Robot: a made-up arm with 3 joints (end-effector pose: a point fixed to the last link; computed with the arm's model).
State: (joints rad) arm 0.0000 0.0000 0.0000
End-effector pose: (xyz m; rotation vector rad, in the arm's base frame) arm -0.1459 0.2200 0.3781 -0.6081 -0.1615 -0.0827
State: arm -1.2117 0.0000 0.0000
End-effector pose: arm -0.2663 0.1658 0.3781 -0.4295 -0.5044 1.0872
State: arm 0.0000 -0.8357 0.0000
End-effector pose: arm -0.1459 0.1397 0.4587 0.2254 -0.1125 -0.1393
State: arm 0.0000 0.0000 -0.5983
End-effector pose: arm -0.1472 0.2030 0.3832 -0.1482 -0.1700 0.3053
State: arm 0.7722 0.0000 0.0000
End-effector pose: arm -0.0724 0.1730 0.3781 -0.6430 0.0818 -0.8286
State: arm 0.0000 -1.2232 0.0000
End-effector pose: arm -0.1459 0.0866 0.4682 0.6118 -0.0848 -0.1605
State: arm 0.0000 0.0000 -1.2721
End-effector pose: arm -0.1400 0.1848 0.3799 0.3848 -0.1672 0.7239
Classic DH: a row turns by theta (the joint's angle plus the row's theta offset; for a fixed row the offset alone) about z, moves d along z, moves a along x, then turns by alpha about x. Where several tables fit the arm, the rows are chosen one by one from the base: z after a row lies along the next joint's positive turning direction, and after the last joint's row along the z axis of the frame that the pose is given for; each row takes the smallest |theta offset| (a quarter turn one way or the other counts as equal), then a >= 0, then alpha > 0; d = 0 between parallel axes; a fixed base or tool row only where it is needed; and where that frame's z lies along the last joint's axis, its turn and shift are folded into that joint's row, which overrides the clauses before.
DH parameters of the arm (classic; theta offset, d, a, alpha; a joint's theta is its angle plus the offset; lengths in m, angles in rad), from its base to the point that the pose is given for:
base (fixed): -0.5656 0 -0.1978 3.1416
joint 1: 1.0052 -0.328 0.017 -1.5708
joint 2: 0.2227 0.0173 -0.105 0.7867
joint 3: 0.4784 -0.0619 0.0024 -2.1638
tool (fixed): 1.7795 0.0362 0 0

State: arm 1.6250 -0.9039 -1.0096
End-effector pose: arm -0.1647 0.0826 0.4419 0.4361 -1.0917 -0.9929
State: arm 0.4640 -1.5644 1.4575
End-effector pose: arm -0.1420 0.0517 0.4702 -0.0980 0.6835 -1.1863
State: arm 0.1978 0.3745 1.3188
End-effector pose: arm -0.0994 0.2204 0.2977 -1.9693 -0.1169 -1.1443
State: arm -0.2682 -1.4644 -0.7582
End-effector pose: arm -0.1310 0.0533 0.4426 1.4718 -0.2432 0.4222
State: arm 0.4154 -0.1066 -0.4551
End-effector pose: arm -0.1110 0.1849 0.3949 -0.1873 -0.1442 -0.2093
